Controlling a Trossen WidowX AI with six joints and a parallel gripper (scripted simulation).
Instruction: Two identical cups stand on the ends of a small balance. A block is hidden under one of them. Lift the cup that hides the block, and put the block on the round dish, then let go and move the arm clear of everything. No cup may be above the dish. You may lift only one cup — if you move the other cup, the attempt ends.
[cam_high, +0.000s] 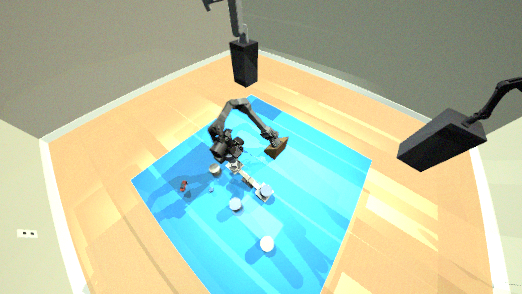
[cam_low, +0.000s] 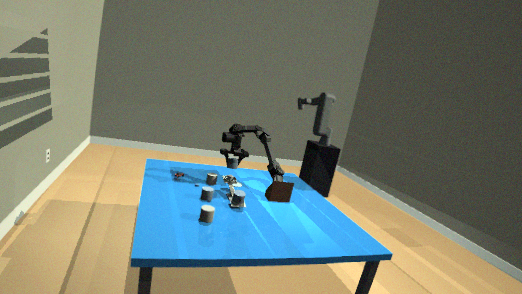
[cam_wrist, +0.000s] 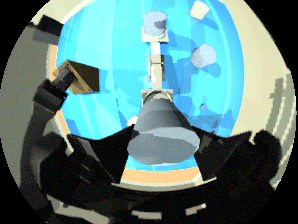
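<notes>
My gripper tip is now 10 mm to the right of the grey block and 80 mm above it. Also, from my gripper tip: small red thing: 320 mm ahead, 160 mm to the right, 160 mm below; round dish: 70 mm behind, 100 mm to the right, 170 mm below.
</notes>
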